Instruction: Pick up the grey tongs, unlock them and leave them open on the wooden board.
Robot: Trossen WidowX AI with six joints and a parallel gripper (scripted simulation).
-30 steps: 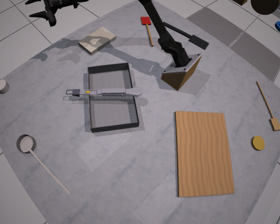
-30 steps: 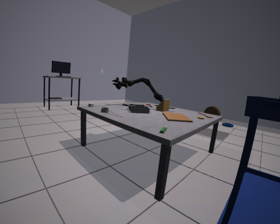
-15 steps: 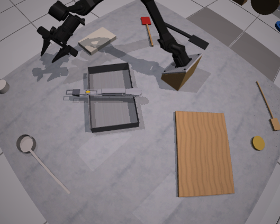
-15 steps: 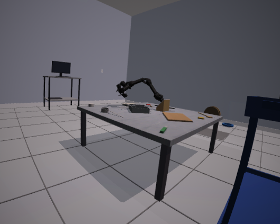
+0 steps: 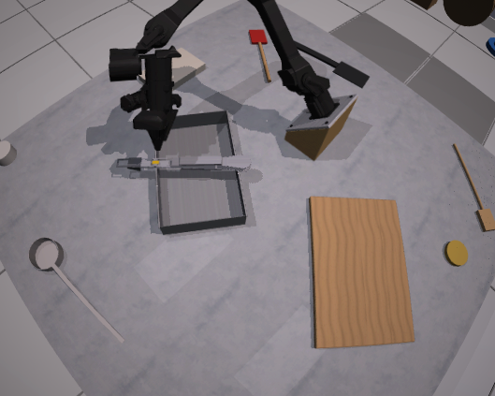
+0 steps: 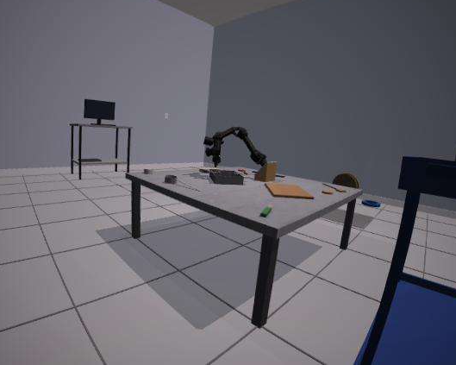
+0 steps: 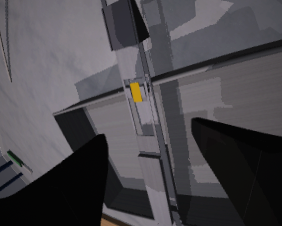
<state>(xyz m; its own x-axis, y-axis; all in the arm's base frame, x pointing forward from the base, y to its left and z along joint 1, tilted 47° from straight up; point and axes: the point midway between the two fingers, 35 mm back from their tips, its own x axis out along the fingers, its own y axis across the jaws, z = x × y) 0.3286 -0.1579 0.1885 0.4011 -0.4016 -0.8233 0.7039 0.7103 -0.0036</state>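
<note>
Now: gripper tip 3 cm short of the yellow lock piece and 4 cm above it. Also, from my gripper tip: white puck 30 cm ahead, 40 cm to the right, 8 cm below; then block 25 cm behind, 24 cm to the right, 9 cm below; then roasting tin 4 cm behind, 7 cm to the left, 7 cm below.
</note>
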